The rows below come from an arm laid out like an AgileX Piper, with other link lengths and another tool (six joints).
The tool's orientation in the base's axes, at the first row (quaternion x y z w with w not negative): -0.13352, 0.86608, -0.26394, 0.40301
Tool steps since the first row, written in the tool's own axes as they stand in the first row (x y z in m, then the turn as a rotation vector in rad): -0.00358, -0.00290, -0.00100, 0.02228, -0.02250, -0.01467; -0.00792, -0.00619, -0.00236, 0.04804, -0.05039, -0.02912; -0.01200, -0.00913, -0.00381, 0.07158, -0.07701, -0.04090; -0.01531, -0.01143, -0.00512, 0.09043, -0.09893, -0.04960; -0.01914, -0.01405, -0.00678, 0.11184, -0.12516, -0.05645
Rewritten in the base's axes. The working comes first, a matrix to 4 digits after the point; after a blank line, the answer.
The tool's axes in the first row as the columns of a matrix, in the base's axes (used below as rounded here):
-0.6395, -0.0185, 0.7686
-0.4440, 0.8250, -0.3496
-0.6276, -0.5648, -0.5358

0.00157, -0.00045, 0.00442, -0.02511, -0.02333, 0.00659; 0.00337, -0.00077, 0.00973, -0.05217, -0.05272, 0.01391; 0.00491, -0.00087, 0.01473, -0.07579, -0.08102, 0.02049; 0.00607, -0.00084, 0.01881, -0.09412, -0.10443, 0.02570; 0.00729, -0.00072, 0.02358, -0.11259, -0.13318, 0.03075
